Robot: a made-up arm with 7 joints.
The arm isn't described. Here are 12 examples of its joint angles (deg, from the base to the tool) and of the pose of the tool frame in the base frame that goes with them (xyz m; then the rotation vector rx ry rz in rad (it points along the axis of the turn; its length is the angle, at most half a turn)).
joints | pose
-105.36 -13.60 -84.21 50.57 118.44 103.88 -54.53 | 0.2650 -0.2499 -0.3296 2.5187 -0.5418 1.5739
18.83 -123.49 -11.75 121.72 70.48 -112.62 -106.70 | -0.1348 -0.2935 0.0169 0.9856 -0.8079 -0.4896
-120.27 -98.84 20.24 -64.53 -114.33 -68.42 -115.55 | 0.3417 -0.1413 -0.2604 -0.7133 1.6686 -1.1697
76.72 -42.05 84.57 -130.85 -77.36 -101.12 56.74 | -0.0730 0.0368 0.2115 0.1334 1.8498 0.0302
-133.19 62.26 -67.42 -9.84 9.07 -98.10 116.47 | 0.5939 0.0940 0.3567 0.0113 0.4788 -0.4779
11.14 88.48 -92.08 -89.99 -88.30 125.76 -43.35 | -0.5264 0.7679 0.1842 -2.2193 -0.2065 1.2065
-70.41 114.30 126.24 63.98 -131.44 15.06 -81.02 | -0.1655 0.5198 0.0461 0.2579 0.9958 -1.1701
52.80 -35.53 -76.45 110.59 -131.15 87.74 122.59 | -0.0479 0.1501 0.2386 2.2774 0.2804 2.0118
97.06 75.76 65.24 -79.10 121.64 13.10 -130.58 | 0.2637 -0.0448 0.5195 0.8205 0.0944 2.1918
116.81 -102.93 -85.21 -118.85 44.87 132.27 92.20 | 0.2506 -0.6173 0.3756 2.4832 -0.0826 1.5097
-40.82 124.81 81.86 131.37 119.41 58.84 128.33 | -0.5313 0.3609 0.3431 1.4606 -1.1572 -0.1328
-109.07 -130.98 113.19 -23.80 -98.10 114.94 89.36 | -0.1741 0.0815 -0.0150 -1.2760 0.0710 -2.5213
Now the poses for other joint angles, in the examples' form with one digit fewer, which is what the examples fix.
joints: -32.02 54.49 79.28 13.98 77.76 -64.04 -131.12
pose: 0.221 0.244 -0.552 -0.743 2.767 1.225
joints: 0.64 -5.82 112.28 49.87 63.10 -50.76 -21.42
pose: -0.108 -0.348 -0.621 0.539 2.257 0.460
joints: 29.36 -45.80 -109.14 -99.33 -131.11 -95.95 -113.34
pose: -0.535 -0.248 -0.371 -2.914 -0.259 -0.168
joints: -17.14 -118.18 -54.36 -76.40 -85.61 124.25 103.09
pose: -0.454 -0.500 0.150 0.700 2.254 -0.042
